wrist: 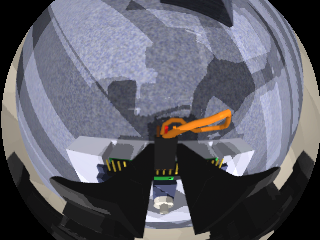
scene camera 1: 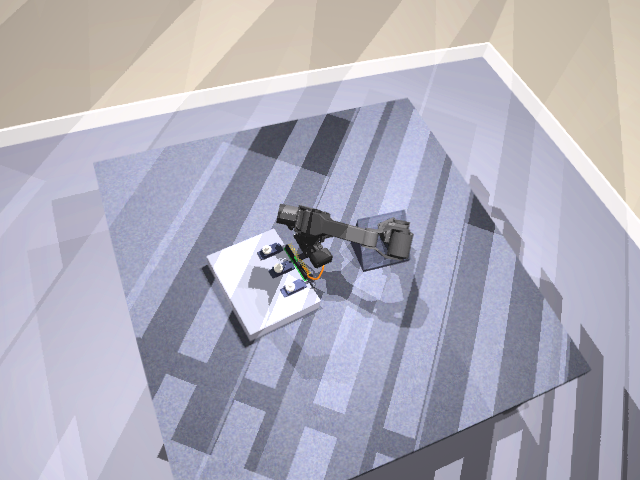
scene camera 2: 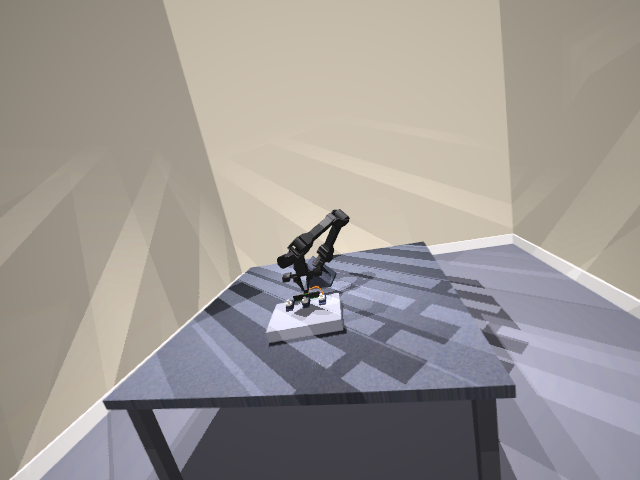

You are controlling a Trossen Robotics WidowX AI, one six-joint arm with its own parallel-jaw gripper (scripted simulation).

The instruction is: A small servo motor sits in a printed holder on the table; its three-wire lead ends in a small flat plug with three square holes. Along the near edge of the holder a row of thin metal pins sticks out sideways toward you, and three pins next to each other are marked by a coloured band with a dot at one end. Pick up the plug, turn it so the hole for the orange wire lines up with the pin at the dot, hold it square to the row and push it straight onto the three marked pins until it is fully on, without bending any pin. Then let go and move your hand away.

Labels:
same spot on printed holder: (scene camera 2: 302, 322) = (scene camera 1: 235, 289)

